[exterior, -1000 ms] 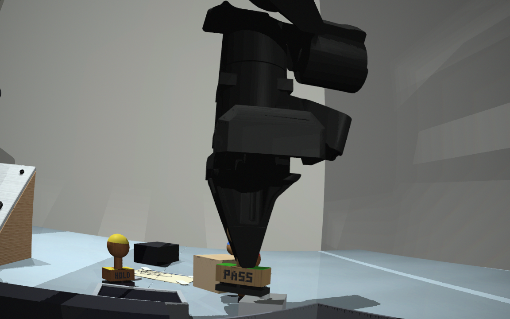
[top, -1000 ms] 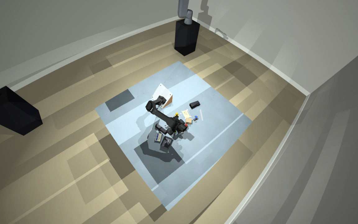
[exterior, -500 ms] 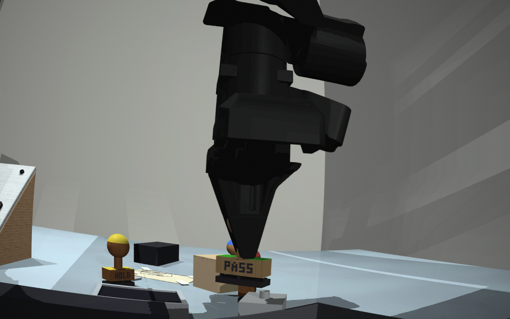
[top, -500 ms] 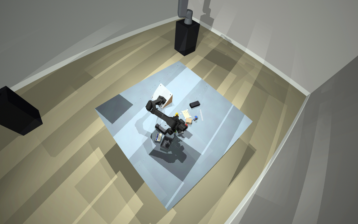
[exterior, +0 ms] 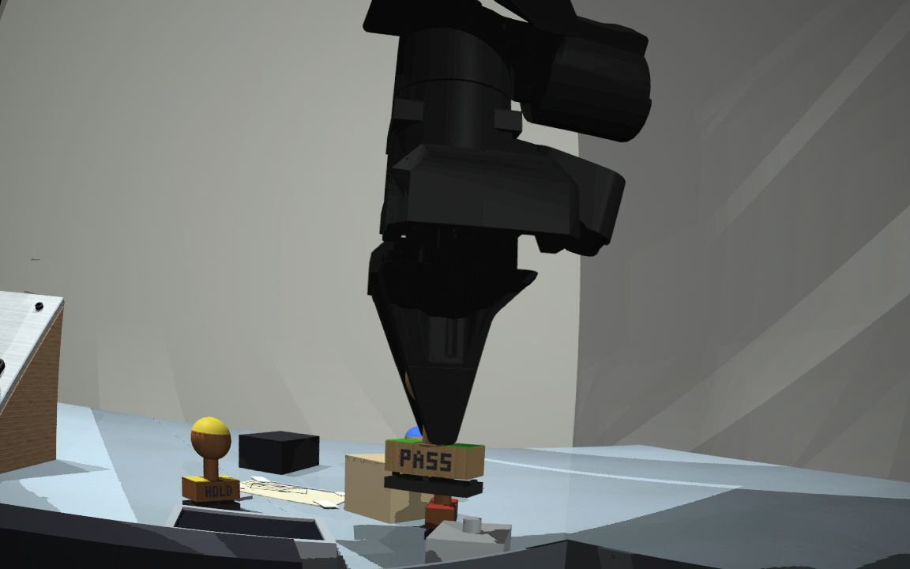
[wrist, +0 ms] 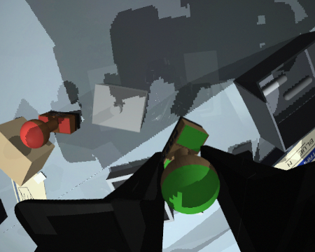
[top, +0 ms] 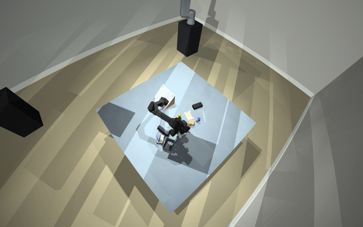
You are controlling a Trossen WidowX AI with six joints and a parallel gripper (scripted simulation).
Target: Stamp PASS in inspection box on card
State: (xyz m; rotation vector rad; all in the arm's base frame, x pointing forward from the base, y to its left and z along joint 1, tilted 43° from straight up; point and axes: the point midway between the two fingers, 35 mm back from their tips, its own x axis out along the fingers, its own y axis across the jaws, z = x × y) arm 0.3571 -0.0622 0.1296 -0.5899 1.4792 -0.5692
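My gripper tip is now 90 mm past the dark ink pad, 50 mm to the right of it and 70 mm above it. From my gripper tip the other things lie so: grey block 30 mm ahead, 50 mm to the left, 60 mm below; red-knobbed stamp 20 mm ahead, 130 mm to the left, 60 mm below; green-edged stamp right at my gripper tip.
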